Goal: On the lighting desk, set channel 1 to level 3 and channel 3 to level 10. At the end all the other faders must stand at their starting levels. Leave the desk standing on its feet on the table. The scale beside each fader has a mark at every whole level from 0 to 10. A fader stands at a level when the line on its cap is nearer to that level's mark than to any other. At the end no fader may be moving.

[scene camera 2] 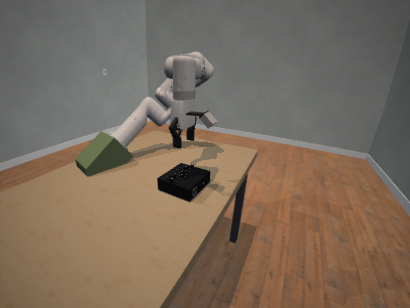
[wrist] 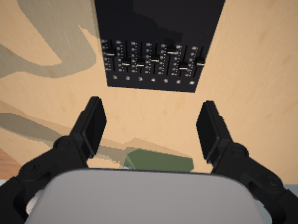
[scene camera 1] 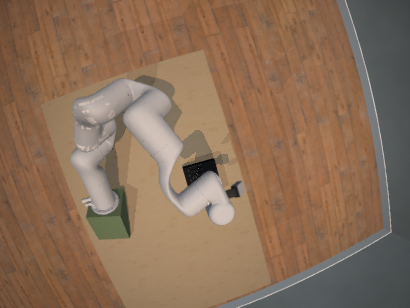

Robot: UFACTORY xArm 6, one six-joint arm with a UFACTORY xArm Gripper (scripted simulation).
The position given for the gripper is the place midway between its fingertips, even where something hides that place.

Note:
In view: the gripper [scene camera 2: 184,143].
The gripper is seen too in the wrist view [wrist: 151,110].

